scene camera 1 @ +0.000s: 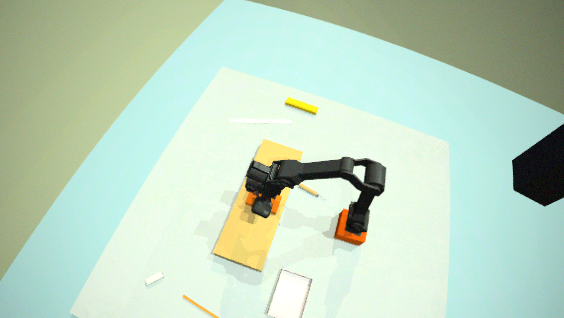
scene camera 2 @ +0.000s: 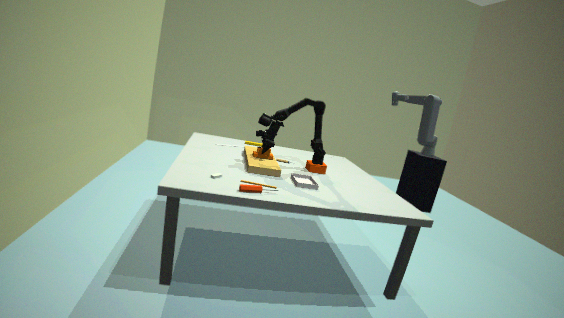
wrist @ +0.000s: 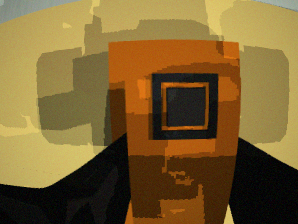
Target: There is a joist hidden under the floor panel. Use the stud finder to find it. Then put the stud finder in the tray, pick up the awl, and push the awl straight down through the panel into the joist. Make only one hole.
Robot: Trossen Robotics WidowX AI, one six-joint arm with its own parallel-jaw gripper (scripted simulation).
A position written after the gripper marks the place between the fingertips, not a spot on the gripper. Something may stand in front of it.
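Scene camera 1 shows the gripper (scene camera 1: 261,198), and the wrist view shows the gripper (wrist: 177,137) as well.
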